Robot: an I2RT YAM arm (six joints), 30 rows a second.
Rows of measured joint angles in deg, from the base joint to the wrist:
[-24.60 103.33 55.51 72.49 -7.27 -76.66]
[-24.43 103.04 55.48 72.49 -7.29 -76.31]
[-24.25 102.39 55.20 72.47 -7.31 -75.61]
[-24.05 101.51 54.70 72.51 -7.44 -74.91]
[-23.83 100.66 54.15 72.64 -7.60 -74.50]
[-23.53 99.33 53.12 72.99 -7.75 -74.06]
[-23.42 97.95 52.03 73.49 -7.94 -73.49]
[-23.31 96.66 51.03 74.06 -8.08 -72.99]
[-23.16 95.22 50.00 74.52 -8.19 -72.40]
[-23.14 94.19 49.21 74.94 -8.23 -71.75]
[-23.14 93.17 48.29 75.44 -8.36 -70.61]
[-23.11 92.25 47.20 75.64 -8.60 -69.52]
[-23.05 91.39 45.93 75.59 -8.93 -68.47]
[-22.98 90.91 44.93 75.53 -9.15 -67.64]
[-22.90 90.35 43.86 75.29 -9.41 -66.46]
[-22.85 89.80 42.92 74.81 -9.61 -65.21]
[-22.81 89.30 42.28 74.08 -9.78 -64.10]
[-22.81 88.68 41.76 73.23 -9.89 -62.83]
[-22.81 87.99 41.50 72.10 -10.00 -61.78]
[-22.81 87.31 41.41 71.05 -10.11 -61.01]
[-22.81 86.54 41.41 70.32 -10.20 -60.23]
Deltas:
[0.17 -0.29 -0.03 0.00 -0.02 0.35]
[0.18 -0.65 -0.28 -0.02 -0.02 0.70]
[0.20 -0.88 -0.50 0.04 -0.13 0.70]
[0.22 -0.85 -0.55 0.13 -0.16 0.41]
[0.30 -1.33 -1.03 0.35 -0.15 0.44]
[0.11 -1.38 -1.09 0.50 -0.19 0.57]
[0.11 -1.29 -1.00 0.57 -0.14 0.50]
[0.15 -1.44 -1.03 0.46 -0.11 0.59]
[0.02 -1.03 -0.79 0.42 -0.04 0.65]
[0.00 -1.02 -0.92 0.50 -0.13 1.14]
[0.03 -0.92 -1.09 0.20 -0.24 1.09]
[0.06 -0.86 -1.27 -0.05 -0.33 1.05]
[0.07 -0.48 -1.00 -0.06 -0.22 0.83]
[0.08 -0.56 -1.07 -0.24 -0.26 1.18]
[0.05 -0.55 -0.94 -0.48 -0.20 1.25]
[0.04 -0.50 -0.64 -0.73 -0.17 1.11]
[0.00 -0.62 -0.52 -0.85 -0.11 1.27]
[0.00 -0.69 -0.26 -1.13 -0.11 1.05]
[0.00 -0.68 -0.09 -1.05 -0.11 0.77]
[0.00 -0.77 0.00 -0.73 -0.09 0.78]

